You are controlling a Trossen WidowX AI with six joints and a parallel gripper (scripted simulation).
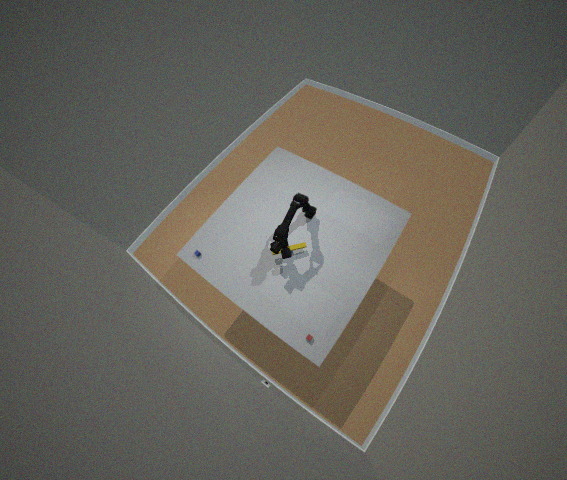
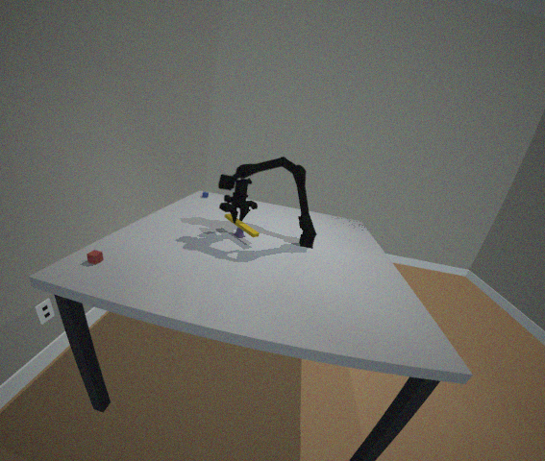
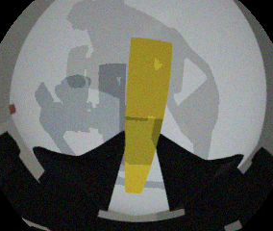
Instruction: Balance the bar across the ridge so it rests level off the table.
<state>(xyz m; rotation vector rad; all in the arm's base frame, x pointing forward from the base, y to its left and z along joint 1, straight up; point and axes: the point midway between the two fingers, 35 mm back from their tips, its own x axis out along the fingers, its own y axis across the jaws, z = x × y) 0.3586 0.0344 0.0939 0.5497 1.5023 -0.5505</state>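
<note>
The yellow bar is 20 mm to the left of my gripper tip and 20 mm behind it. Round my gripper tip: small red cube: 470 mm to the left, 380 mm ahead, 40 mm below; small blue cube: 530 mm to the right, 380 mm ahead, 40 mm below.
</note>
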